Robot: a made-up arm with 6 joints. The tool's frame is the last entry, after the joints.
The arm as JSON. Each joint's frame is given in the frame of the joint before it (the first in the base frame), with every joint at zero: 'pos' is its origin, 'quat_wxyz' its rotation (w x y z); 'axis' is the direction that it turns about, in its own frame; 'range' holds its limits. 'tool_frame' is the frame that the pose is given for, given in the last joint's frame.
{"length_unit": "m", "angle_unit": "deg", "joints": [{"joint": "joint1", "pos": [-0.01, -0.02, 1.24], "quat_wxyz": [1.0, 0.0, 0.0, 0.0], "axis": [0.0, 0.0, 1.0], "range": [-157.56, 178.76]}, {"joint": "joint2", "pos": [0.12, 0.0, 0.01], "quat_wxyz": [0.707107, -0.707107, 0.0, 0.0], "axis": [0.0, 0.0, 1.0], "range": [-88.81, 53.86]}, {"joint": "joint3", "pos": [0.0, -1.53, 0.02], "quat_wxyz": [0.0, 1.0, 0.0, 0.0], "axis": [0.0, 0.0, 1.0], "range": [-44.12, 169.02]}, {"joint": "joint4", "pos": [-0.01, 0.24, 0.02], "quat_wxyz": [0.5, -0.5, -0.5, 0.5], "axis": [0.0, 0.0, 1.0], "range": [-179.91, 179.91]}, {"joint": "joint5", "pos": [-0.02, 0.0, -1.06], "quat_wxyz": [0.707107, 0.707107, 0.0, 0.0], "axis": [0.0, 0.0, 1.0], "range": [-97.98, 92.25]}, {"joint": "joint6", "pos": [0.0, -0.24, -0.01], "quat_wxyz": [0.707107, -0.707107, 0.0, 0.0], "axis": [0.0, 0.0, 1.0], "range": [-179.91, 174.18]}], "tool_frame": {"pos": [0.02, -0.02, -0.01], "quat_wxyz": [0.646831, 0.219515, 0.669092, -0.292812]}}
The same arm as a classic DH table. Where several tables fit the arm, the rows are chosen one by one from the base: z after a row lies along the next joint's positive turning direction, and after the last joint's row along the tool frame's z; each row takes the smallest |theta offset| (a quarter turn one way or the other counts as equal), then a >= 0, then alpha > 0; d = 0 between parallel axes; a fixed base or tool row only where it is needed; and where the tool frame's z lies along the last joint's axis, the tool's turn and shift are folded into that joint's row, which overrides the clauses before.
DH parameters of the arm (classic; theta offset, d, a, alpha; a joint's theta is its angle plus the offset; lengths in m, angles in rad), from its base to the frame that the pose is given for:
base (fixed): 1.1071 0 -0.0224 0
joint1: -1.1071 1.25 0.12 -1.5708
joint2: -1.5708 0 1.53 3.1416
joint3: 0 0 0.24 -1.5708
joint4: 0 -1.05 -0.02 1.5708
joint5: 0 -0.01 0 -1.5708
joint6: 0.8287 -0.2502 -0.0012 1.5625
tool (fixed): -1.6789 0.0283 0 0
Joint limits (rad, base to tool): -2.7499..3.12 -1.55..0.94 -0.77..2.95 -3.14..3.14 -1.7101..1.6101 -3.14..3.04

